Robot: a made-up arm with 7 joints. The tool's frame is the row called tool. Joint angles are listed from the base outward.
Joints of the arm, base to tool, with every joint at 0 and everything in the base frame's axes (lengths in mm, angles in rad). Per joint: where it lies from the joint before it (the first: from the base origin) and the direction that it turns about. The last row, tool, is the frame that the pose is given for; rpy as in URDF.
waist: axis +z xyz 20 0 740
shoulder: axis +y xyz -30 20 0
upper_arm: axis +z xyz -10 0 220
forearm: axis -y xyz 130 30 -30
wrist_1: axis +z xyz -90 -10 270
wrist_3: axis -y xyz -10 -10 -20
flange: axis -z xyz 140 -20 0
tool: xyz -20 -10 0 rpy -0.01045 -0.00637 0.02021
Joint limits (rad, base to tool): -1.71..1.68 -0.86..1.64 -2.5..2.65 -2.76..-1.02 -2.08..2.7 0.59..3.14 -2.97..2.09
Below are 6 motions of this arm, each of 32 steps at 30 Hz.
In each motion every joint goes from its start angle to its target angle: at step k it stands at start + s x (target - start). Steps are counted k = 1, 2, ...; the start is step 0. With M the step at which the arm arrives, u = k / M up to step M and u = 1 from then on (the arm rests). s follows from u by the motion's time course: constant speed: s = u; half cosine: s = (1 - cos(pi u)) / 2; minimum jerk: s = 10 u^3 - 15 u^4 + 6 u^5.
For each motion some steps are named. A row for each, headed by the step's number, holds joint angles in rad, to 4 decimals.
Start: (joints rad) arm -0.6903 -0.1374 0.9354 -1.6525 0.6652 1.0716 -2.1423
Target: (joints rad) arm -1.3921 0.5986 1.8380 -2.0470 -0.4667 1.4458 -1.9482
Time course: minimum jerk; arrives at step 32
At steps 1, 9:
1: -0.6905 -0.1372 0.9357 -1.6526 0.6649 1.0717 -2.1422
9: -0.7880 -0.0350 1.0610 -1.7074 0.5077 1.1237 -2.1153

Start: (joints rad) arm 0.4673 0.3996 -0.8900 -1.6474 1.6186 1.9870 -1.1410
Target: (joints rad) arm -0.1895 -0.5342 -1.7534 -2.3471 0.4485 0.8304 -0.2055
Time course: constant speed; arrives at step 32
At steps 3, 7, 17, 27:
3: 0.4057 0.3121 -0.9709 -1.7130 1.5089 1.8786 -1.0533
7: 0.3236 0.1953 -1.0789 -1.8005 1.3626 1.7340 -0.9364
17: 0.1184 -0.0965 -1.3487 -2.0191 0.9970 1.3726 -0.6440
27: -0.0869 -0.3883 -1.6185 -2.2378 0.6313 1.0111 -0.3517

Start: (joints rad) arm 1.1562 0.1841 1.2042 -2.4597 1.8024 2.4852 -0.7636
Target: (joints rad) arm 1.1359 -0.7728 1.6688 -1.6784 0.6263 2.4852 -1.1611
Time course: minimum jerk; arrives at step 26
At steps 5, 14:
5: 1.1551 0.1342 1.2284 -2.4189 1.7410 2.4852 -0.7843
14: 1.1446 -0.3631 1.4699 -2.0129 1.1299 2.4852 -0.9909

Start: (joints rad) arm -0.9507 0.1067 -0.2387 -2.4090 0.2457 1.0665 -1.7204
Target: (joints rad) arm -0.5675 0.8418 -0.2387 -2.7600 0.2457 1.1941 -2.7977
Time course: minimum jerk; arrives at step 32
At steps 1, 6, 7, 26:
1: -0.9506 0.1069 -0.2387 -2.4091 0.2457 1.0665 -1.7207
6: -0.9320 0.1426 -0.2387 -2.4261 0.2457 1.0727 -1.7729
7: -0.9226 0.1606 -0.2387 -2.4347 0.2457 1.0759 -1.7994
26: -0.5862 0.8059 -0.2387 -2.7429 0.2457 1.1879 -2.7452

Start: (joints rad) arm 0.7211 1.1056 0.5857 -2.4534 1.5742 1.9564 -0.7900
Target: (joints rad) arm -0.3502 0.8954 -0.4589 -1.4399 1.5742 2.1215 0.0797
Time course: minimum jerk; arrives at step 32
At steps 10, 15, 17, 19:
10: 0.5283 1.0678 0.3977 -2.2710 1.5742 1.9861 -0.6334
15: 0.2481 1.0128 0.1244 -2.0059 1.5742 2.0293 -0.4060
17: 0.1228 0.9882 0.0024 -1.8874 1.5742 2.0486 -0.3043
19: 0.0015 0.9644 -0.1160 -1.7726 1.5742 2.0673 -0.2058

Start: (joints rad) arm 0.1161 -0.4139 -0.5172 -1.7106 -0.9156 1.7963 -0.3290
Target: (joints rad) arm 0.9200 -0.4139 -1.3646 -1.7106 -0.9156 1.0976 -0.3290
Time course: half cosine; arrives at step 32
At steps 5, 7, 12, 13, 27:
5: 0.1636 -0.4139 -0.5672 -1.7106 -0.9156 1.7550 -0.3290
7: 0.2073 -0.4139 -0.6134 -1.7106 -0.9156 1.7170 -0.3290
12: 0.3642 -0.4139 -0.7788 -1.7106 -0.9156 1.5806 -0.3290
13: 0.4014 -0.4139 -0.8179 -1.7106 -0.9156 1.5484 -0.3290
27: 0.8725 -0.4139 -1.3146 -1.7106 -0.9156 1.1389 -0.3290

